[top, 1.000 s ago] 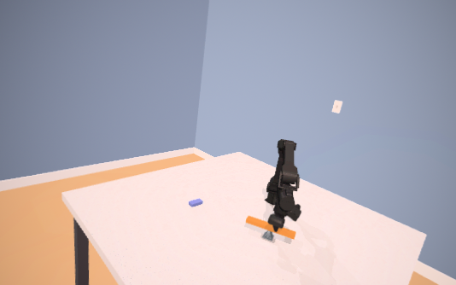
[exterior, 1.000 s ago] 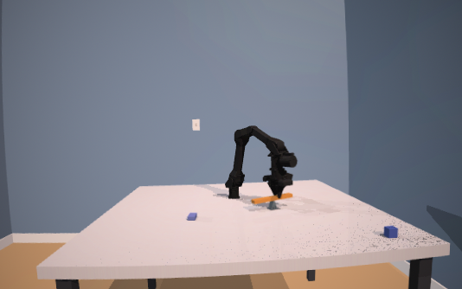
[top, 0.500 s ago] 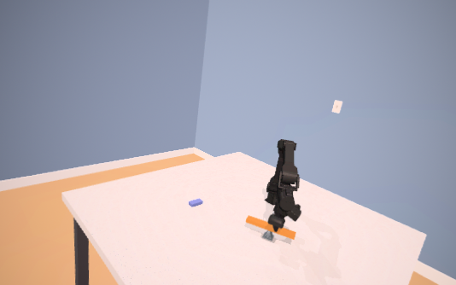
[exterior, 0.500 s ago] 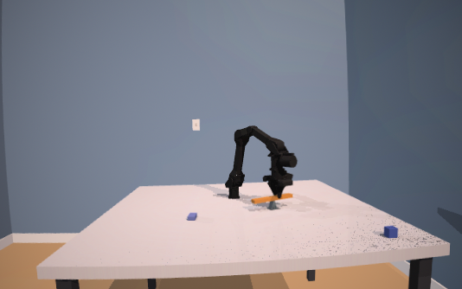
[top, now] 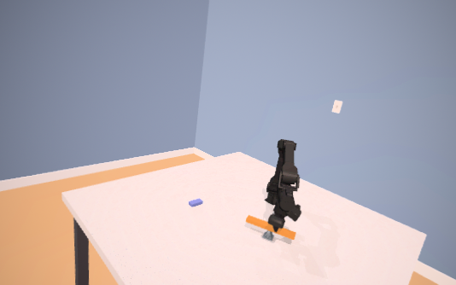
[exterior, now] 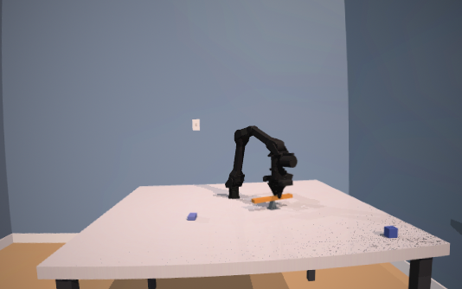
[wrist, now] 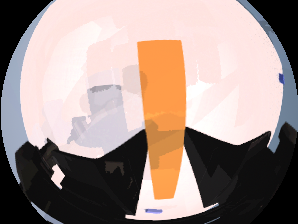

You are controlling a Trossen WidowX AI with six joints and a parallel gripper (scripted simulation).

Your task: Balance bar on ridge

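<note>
Right now my gripper tip is 3 cm to the left of the orange bar and 1 cm short of it. Also, from my gripper tip: blue cube (47 cm ahead, 30 cm to the left, 3 cm below); flat blue block (41 cm to the right, 12 cm ahead, 4 cm below).
</note>
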